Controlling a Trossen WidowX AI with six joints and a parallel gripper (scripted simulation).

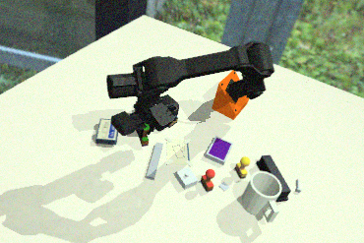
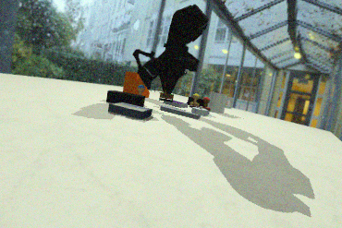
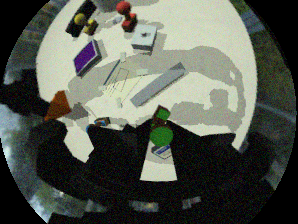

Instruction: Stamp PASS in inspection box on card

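My gripper tip is now right at the green-knobbed stamp. From my gripper tip the other things lie so: blue-white box 120 mm to the right, 40 mm below; then grey bar 50 mm to the left, 50 mm below, 20 mm ahead; then card 100 mm to the left, 60 mm below, 50 mm behind.
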